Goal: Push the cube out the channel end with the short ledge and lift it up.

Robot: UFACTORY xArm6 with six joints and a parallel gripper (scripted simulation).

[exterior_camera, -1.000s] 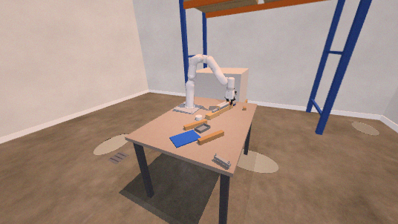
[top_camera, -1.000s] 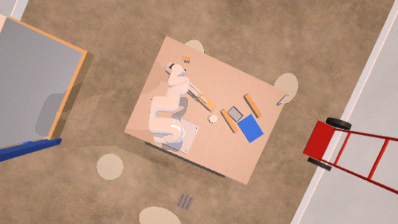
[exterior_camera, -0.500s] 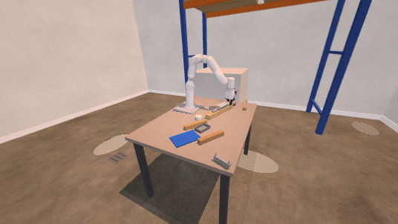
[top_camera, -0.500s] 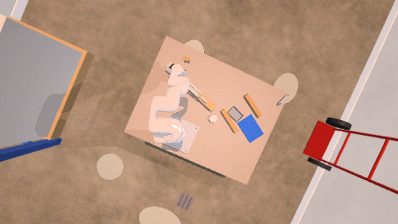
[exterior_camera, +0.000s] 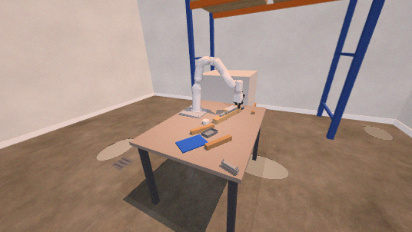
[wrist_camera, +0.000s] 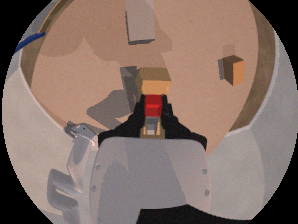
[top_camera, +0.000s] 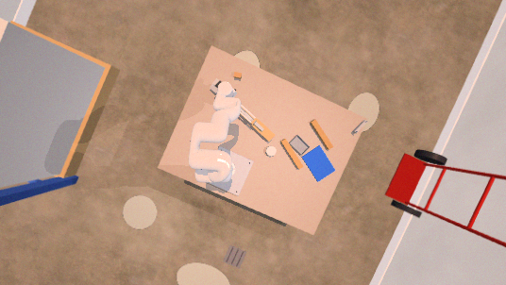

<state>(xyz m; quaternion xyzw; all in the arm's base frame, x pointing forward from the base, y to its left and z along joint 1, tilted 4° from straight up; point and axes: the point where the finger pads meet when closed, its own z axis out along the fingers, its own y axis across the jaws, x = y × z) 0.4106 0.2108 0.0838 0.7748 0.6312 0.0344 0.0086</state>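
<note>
My gripper is now 1 cm short of the grey block, 12 cm to the right of it and 5 cm above it. Also, from my hand: channel: 3 cm behind, 13 cm to the right, 1 cm below; orange block: 16 cm ahead, 4 cm to the left, 5 cm below; red cube: 1 cm below.
</note>
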